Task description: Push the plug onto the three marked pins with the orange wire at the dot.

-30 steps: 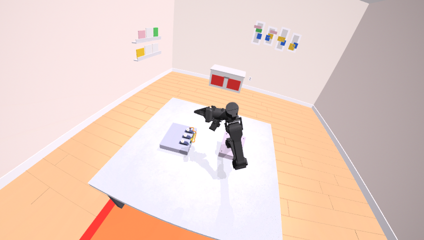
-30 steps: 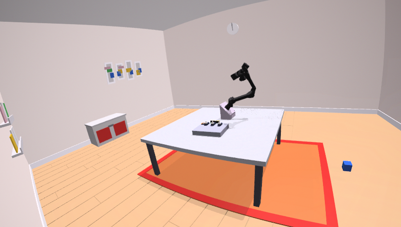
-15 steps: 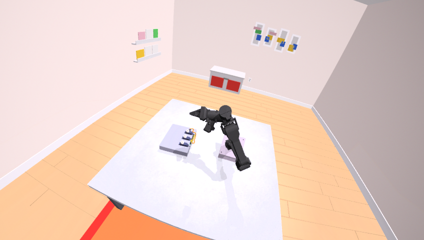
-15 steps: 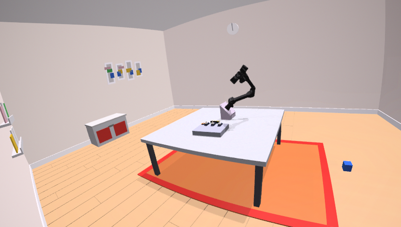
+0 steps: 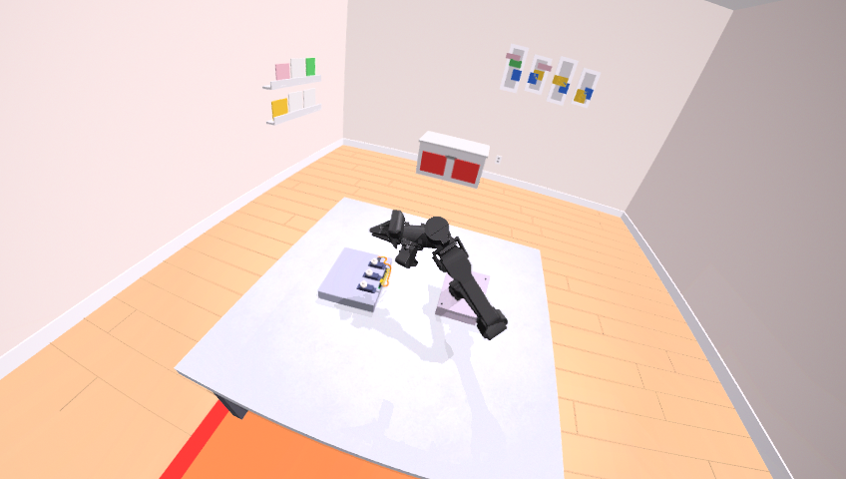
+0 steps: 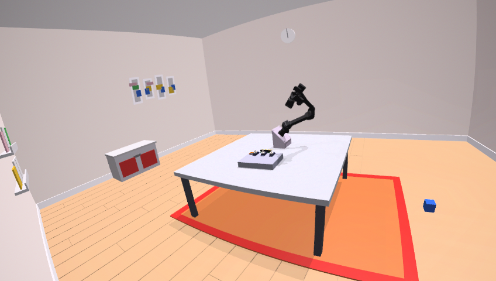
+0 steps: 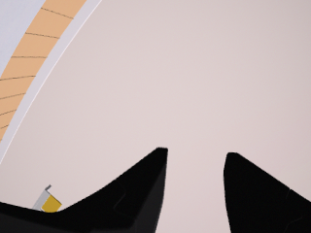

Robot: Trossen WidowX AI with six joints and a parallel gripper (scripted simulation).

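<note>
My gripper tip is 10 mm past the yellow band, 220 mm to the left of it and 410 mm above it. Round my gripper tip: dark dot (10 mm behind, 230 mm to the right, 410 mm below); then green board (10 mm behind, 250 mm to the right, 430 mm below); then grey printed holder (150 mm ahead, 260 mm to the right, 460 mm below).
</note>
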